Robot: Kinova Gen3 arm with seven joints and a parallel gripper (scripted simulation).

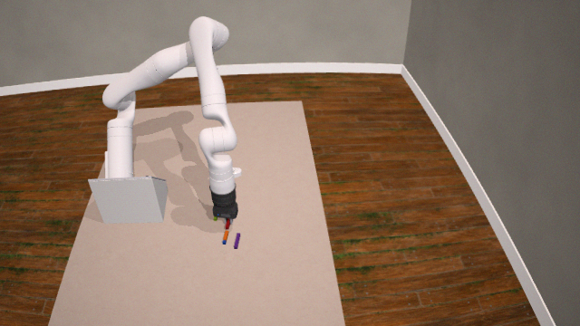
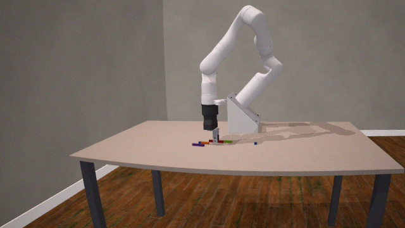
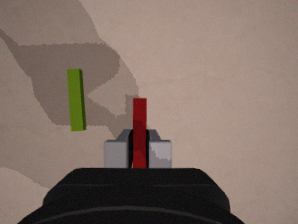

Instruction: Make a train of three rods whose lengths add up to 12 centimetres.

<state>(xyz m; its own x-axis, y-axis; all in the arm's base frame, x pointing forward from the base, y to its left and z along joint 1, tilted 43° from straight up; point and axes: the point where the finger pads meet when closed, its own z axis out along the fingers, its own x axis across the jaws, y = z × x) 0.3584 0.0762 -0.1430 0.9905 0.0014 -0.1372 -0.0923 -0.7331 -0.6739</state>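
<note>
Right now the red rod is 10 mm below my hand. Also, from my hand: orange rod (10 mm behind, 60 mm to the right, 30 mm below); purple rod (30 mm ahead, 80 mm to the right, 30 mm below); lime rod (50 mm behind, 40 mm to the left, 30 mm below).
</note>
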